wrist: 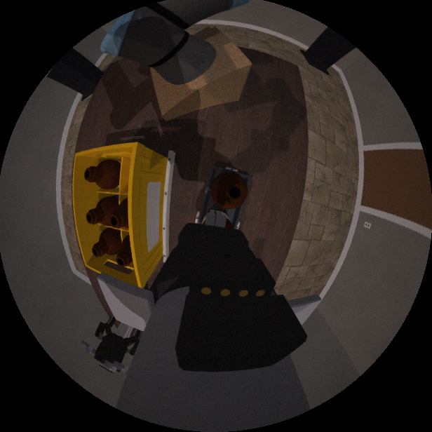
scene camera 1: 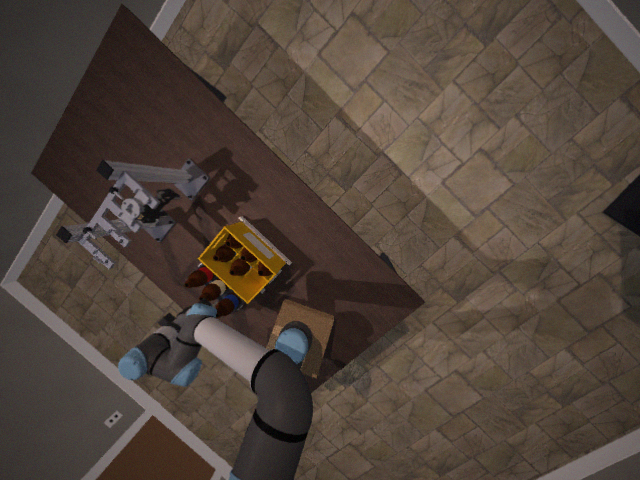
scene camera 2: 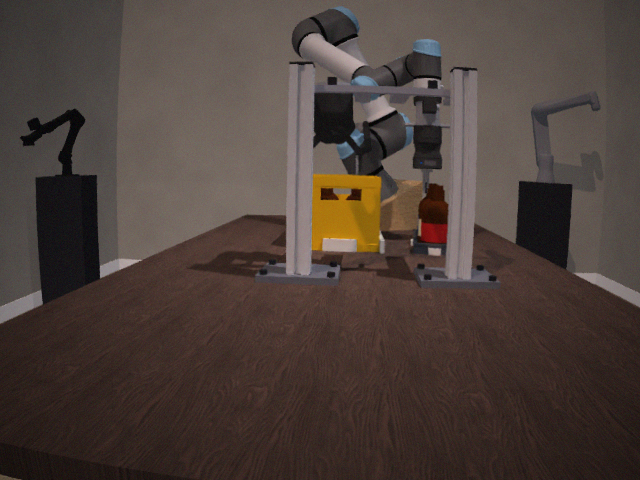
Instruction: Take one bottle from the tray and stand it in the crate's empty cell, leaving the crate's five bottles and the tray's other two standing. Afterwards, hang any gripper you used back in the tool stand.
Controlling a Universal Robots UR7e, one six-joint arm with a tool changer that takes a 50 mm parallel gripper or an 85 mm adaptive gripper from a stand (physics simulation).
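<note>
The yellow crate holds five brown bottles. Its empty cell is at the tray-side corner nearest the arm's base. A red-label bottle, a cream-label bottle and a blue-label bottle stand in the dark tray beside the crate. My gripper points down, low over the tray's bottles; its fingers are together, with nothing visible between them. In scene camera 2 they show just left of the red-label bottle's neck. The cream-label bottle is mostly hidden there.
The tool stand is beyond the crate's end away from the arm's base. A dark adaptive gripper hangs in it. A tan block is at the arm's base.
</note>
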